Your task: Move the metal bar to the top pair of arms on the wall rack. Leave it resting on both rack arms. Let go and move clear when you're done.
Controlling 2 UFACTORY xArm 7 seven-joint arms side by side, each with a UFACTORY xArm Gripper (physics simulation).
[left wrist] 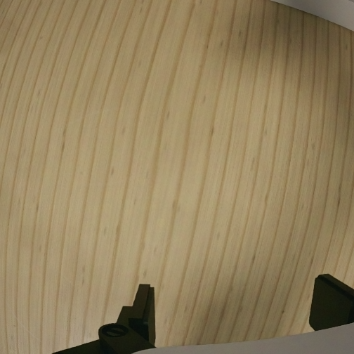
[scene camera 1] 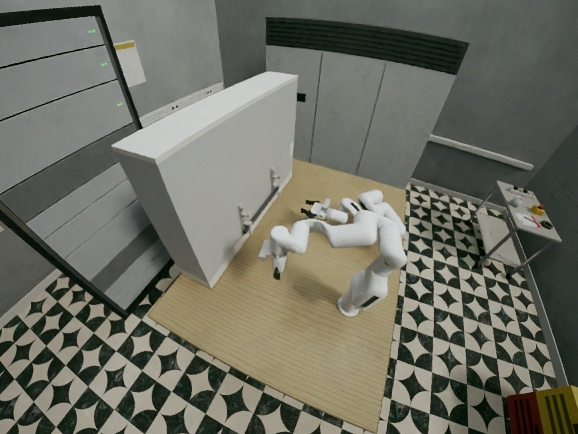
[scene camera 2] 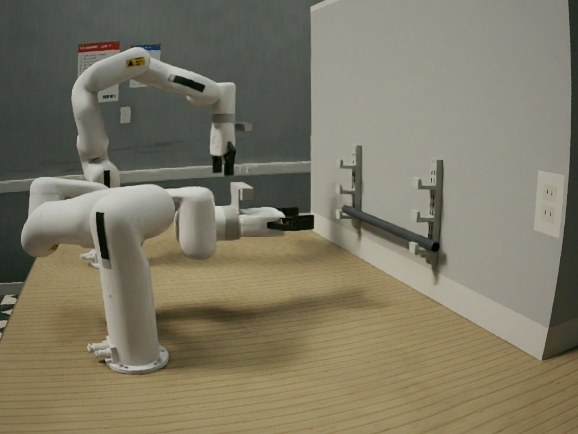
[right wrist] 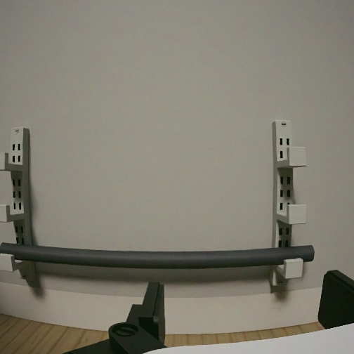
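Note:
The dark grey metal bar [scene camera 1: 265,204] [scene camera 2: 390,229] [right wrist: 150,258] lies across the bottom pair of arms of the white wall rack [scene camera 2: 439,200] [right wrist: 275,190]. The top rack arms [scene camera 2: 423,185] [right wrist: 297,156] and the middle ones hold nothing. My right gripper [scene camera 1: 306,207] [scene camera 2: 305,219] [right wrist: 246,304] is open and empty, level and pointing at the wall, apart from the bar. In the right wrist view the bar runs above its fingers. My left gripper [scene camera 1: 277,274] [scene camera 2: 223,171] [left wrist: 237,307] is open and empty, pointing down above the wooden surface, away from the rack. The bar does not show in the left wrist view.
The rack is fixed to the tall light partition [scene camera 1: 200,165] [scene camera 2: 480,100], which stands on the wooden platform [scene camera 1: 300,360] [scene camera 2: 300,380]. A wall outlet [scene camera 2: 549,202] is at the right of the rack in scene camera 2. A small cart [scene camera 1: 544,235] stands at the right in scene camera 1.

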